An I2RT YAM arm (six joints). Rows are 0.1 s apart.
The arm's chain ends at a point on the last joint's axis. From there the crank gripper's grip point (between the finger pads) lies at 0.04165 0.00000 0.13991 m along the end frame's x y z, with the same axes.
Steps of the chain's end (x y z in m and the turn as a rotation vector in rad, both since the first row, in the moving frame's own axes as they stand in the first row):
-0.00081 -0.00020 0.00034 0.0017 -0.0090 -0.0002
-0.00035 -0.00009 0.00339 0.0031 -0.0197 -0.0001
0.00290 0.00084 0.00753 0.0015 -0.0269 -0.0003
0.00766 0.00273 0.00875 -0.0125 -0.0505 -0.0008
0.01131 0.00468 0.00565 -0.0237 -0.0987 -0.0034
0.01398 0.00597 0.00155 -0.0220 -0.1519 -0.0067
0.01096 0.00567 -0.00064 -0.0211 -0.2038 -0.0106
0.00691 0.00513 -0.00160 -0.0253 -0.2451 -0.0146
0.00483 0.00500 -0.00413 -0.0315 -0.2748 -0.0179
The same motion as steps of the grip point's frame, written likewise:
-0.00207 -0.00045 0.00071 0.0017 -0.0090 -0.0002
-0.00311 -0.00053 0.00418 0.0031 -0.0197 -0.0001
-0.00088 0.00062 0.00860 0.0015 -0.0269 -0.0003
0.00055 0.00446 0.01066 -0.0125 -0.0505 -0.0008
-0.00267 0.00792 0.00904 -0.0237 -0.0987 -0.0034
-0.00766 0.00890 0.00621 -0.0220 -0.1519 -0.0067
-0.01820 0.00840 0.00487 -0.0211 -0.2038 -0.0106
-0.02826 0.00841 0.00429 -0.0253 -0.2451 -0.0146
-0.03466 0.00914 0.00186 -0.0315 -0.2748 -0.0179

